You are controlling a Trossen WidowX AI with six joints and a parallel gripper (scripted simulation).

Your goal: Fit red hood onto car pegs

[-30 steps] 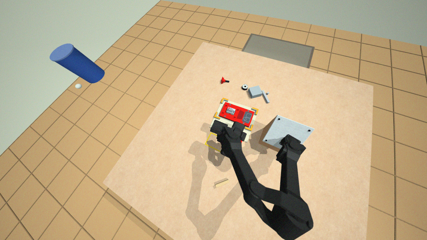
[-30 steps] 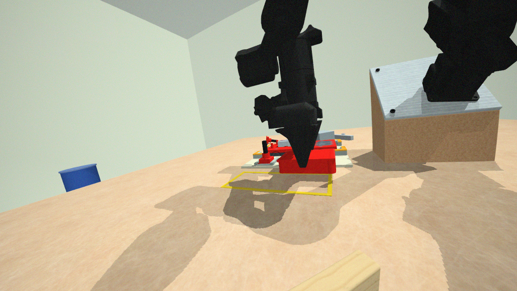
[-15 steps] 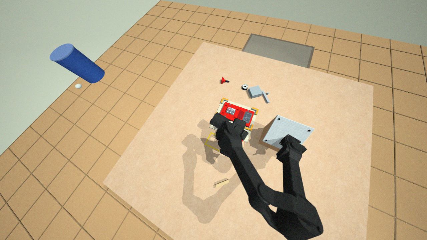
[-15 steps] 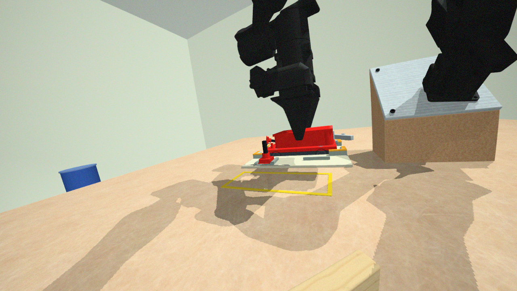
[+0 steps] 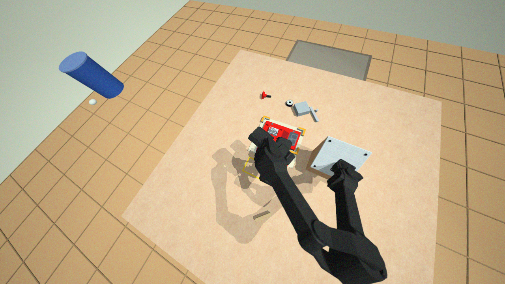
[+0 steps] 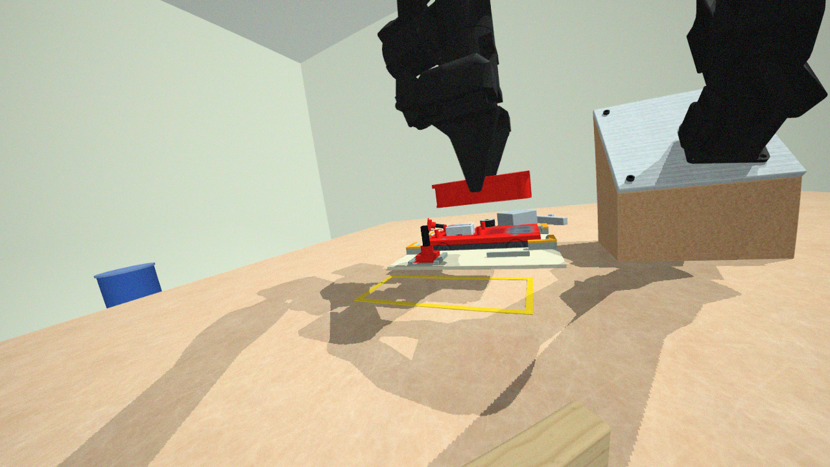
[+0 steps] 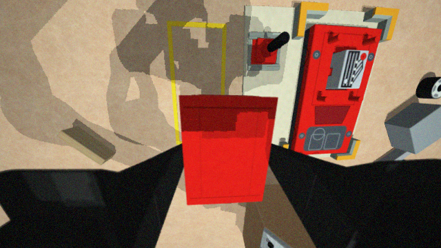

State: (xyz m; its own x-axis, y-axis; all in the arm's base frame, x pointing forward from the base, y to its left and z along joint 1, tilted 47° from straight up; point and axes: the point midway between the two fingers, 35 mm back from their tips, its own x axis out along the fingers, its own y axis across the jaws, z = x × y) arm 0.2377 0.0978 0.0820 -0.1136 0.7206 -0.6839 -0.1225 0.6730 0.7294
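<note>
Right now my gripper tip is 17 cm to the left of the grey engine block, 10 cm short of it and 8 cm above it. Also, from my gripper tip: wheel 39 cm to the right, 12 cm ahead, 10 cm below; jig plate 16 cm to the right, 9 cm below, 7 cm ahead; red hood right at my gripper tip.
</note>
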